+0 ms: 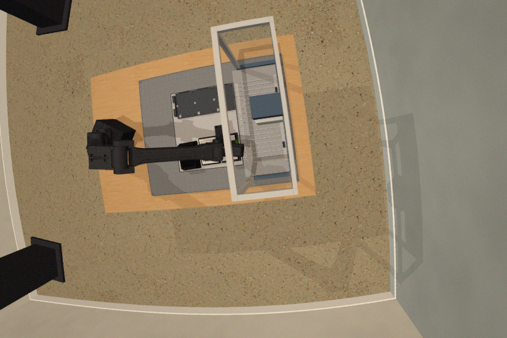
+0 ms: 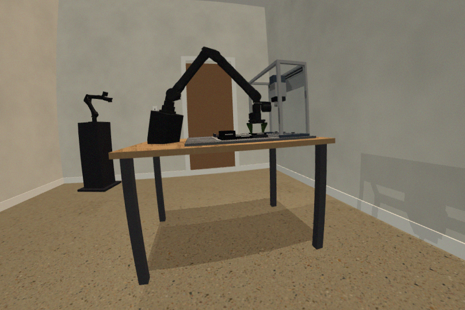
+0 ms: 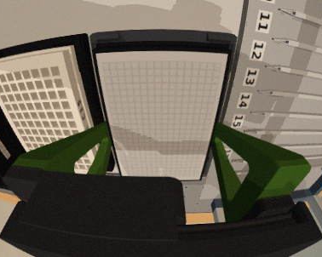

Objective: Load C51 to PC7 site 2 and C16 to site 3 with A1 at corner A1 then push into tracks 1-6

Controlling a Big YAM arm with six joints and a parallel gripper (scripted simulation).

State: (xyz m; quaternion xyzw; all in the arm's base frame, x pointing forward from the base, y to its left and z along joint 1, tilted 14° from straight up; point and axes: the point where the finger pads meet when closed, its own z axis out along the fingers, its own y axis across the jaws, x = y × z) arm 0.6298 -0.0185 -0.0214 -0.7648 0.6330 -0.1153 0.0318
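The nest S3 lies 20 mm below my hand. Also, from my hand: dark carrier PC7: 230 mm to the left, 140 mm behind, 10 mm below; then black nest: 210 mm behind, 50 mm to the right, 20 mm below; then white 96-well plate C15: 100 mm behind, 20 mm to the right, 10 mm below.
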